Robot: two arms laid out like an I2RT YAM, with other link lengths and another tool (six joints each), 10 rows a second.
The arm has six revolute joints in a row. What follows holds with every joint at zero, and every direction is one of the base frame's.
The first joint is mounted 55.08 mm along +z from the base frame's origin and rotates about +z.
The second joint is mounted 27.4 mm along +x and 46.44 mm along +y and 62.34 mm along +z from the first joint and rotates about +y.
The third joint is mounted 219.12 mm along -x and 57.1 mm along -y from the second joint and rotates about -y.
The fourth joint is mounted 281.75 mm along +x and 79.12 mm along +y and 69 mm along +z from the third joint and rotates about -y.
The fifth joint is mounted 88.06 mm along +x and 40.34 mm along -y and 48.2 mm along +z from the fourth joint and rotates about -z.
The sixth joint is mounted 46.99 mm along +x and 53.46 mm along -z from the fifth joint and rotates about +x.
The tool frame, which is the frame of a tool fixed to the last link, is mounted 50 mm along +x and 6 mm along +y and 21 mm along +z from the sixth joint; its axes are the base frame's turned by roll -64.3, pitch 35.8 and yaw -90 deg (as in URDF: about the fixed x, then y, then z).
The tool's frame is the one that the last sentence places.
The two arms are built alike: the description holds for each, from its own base.
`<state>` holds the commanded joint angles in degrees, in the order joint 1, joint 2, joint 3, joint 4, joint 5, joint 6, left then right.
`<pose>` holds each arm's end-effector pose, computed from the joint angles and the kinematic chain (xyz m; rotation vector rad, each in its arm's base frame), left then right.
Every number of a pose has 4 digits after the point. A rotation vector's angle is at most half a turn.
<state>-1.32 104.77 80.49 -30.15 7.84 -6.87 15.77 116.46 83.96 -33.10 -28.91 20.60</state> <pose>0.4888 0.0120 0.1343 -1.0322 2.0102 -1.0335 0.4483 0.2029 0.0689 -0.9894 2.2558 0.0463</pose>
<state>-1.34 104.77 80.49 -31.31 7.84 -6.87 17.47 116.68 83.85 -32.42 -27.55 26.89</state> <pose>0.4859 0.0119 0.1319 -1.0461 2.0268 -1.0266 0.4450 0.2127 0.0654 -0.9174 2.3315 0.0468</pose>
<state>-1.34 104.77 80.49 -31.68 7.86 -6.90 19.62 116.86 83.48 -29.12 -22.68 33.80</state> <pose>0.4849 0.0119 0.1311 -1.0512 2.0318 -1.0248 0.4478 0.2226 0.0629 -0.8144 2.3737 -0.0285</pose>
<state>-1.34 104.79 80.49 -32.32 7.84 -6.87 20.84 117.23 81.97 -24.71 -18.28 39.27</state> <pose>0.4833 0.0120 0.1297 -1.0587 2.0413 -1.0201 0.4511 0.2256 0.0550 -0.7078 2.3961 -0.0969</pose>
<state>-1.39 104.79 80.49 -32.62 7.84 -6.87 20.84 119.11 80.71 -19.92 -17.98 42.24</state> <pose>0.4825 0.0116 0.1291 -1.0615 2.0462 -1.0187 0.4556 0.2257 0.0395 -0.6422 2.4054 -0.0883</pose>
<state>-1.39 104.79 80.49 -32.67 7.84 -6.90 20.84 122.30 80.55 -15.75 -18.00 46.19</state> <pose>0.4824 0.0116 0.1290 -1.0627 2.0465 -1.0184 0.4605 0.2262 0.0189 -0.5650 2.4385 -0.0691</pose>
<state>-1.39 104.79 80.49 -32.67 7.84 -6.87 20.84 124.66 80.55 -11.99 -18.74 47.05</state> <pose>0.4824 0.0116 0.1290 -1.0621 2.0469 -1.0184 0.4648 0.2289 0.0063 -0.5464 2.4261 -0.0445</pose>
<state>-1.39 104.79 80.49 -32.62 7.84 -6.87 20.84 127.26 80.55 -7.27 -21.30 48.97</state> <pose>0.4825 0.0116 0.1291 -1.0615 2.0462 -1.0187 0.4688 0.2344 -0.0061 -0.5184 2.4149 0.0271</pose>
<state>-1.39 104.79 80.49 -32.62 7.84 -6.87 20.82 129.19 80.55 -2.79 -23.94 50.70</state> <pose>0.4825 0.0116 0.1291 -1.0615 2.0462 -1.0187 0.4727 0.2398 -0.0128 -0.4955 2.3932 0.1004</pose>
